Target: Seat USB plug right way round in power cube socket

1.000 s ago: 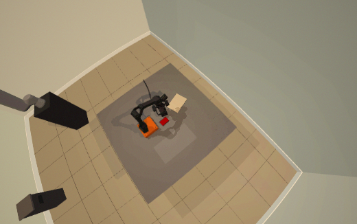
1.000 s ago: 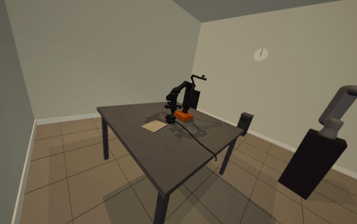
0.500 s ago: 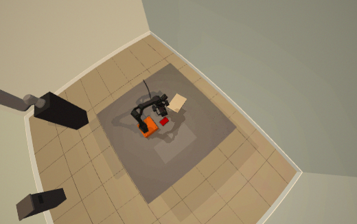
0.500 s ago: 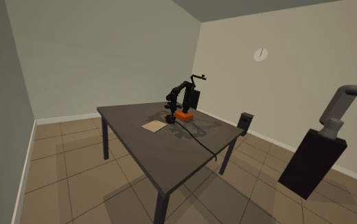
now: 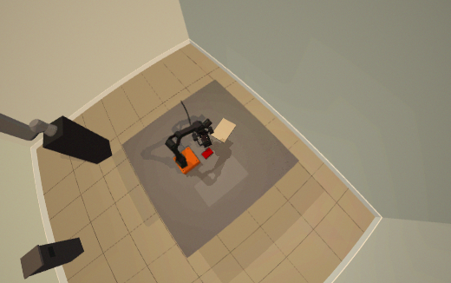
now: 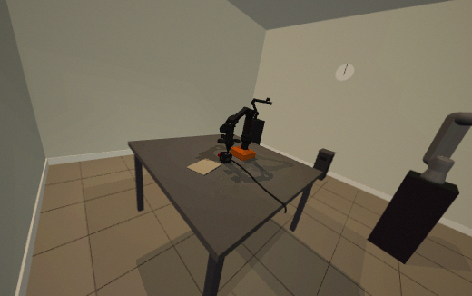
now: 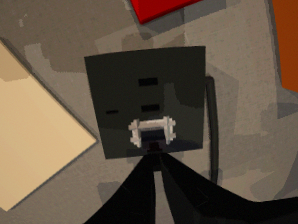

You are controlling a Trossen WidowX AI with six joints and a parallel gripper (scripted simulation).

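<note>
The USB plug is 20 mm below my gripper tip. The rest, counted from my gripper tip: red block: 120 mm to the right, 90 mm below, 50 mm behind; then flat tan pad: 200 mm ahead, 100 mm below, 10 mm to the left.
</note>
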